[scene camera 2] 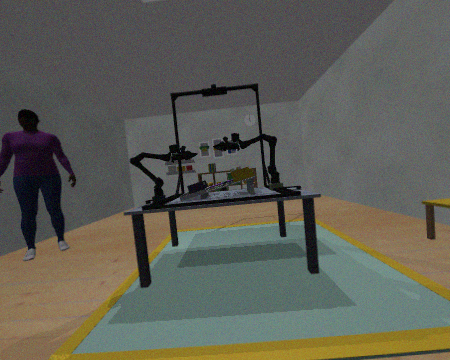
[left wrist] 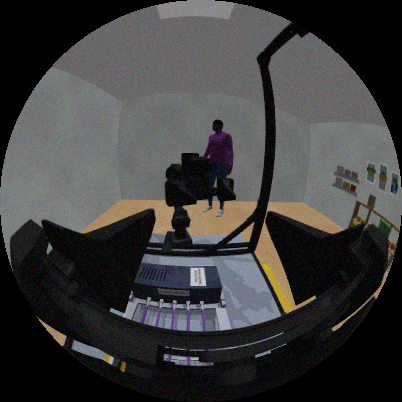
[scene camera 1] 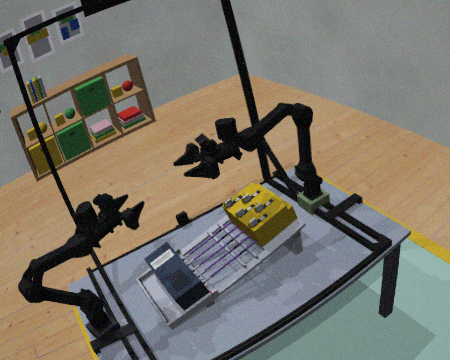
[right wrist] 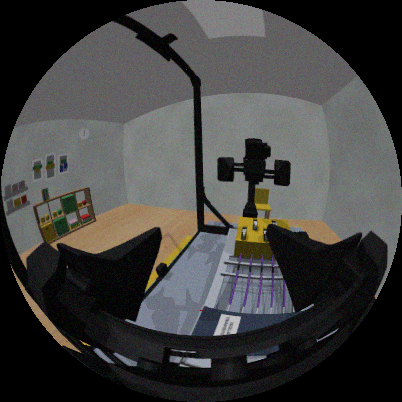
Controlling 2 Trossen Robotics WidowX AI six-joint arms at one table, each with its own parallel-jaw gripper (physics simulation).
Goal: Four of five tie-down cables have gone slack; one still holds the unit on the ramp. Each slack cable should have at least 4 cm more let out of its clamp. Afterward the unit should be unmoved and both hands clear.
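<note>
The dark blue unit sits at the low end of the ramp. Purple cables run up to the yellow block, which has several small clamps on top. Which cables are slack is too small to tell. My left gripper is open and empty, high above the table, off the block's upper left in scene camera 1. My right gripper is open and empty, raised beyond the unit's end.
A black frame post rises behind the table. Black rails run along the table's ends. A small black block stands at its back edge. A person stands in the room.
</note>
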